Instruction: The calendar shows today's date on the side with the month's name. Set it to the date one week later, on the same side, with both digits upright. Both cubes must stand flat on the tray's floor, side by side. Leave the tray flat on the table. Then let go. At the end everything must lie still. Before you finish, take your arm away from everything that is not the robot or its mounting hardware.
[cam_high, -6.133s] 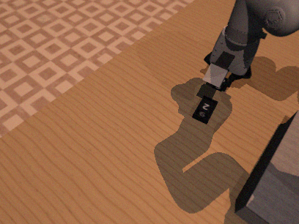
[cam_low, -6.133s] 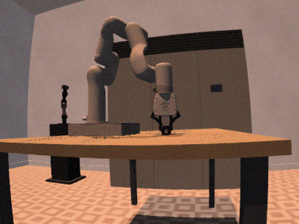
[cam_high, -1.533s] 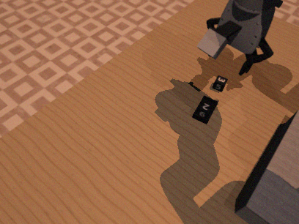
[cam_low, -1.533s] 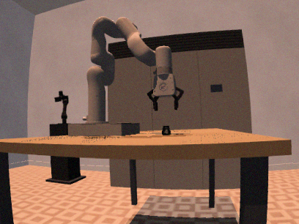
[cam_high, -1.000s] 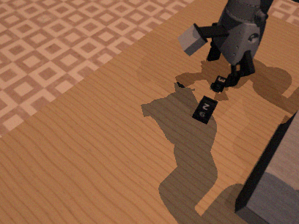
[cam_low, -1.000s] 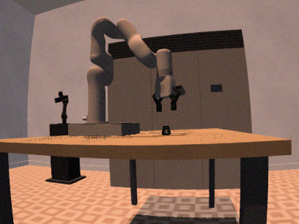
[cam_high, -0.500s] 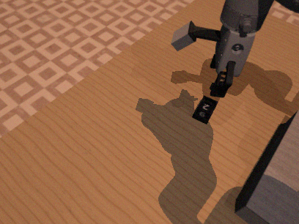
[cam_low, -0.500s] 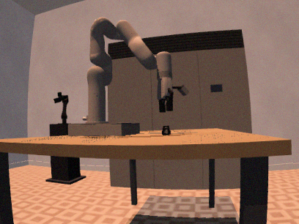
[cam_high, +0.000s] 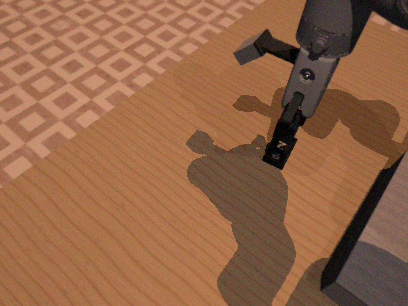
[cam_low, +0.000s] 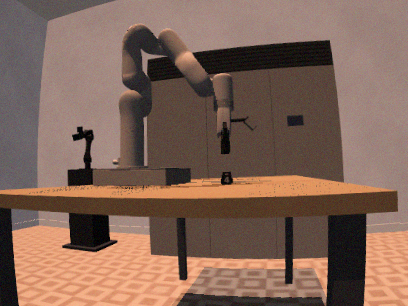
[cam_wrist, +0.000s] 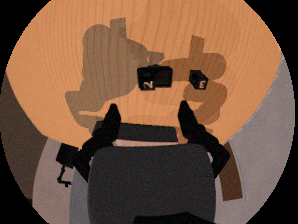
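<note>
My hand is 90 mm above the black digit cube. Also, from my hand: black cube 120 mm to the right, 100 mm below, 20 mm ahead.
</note>
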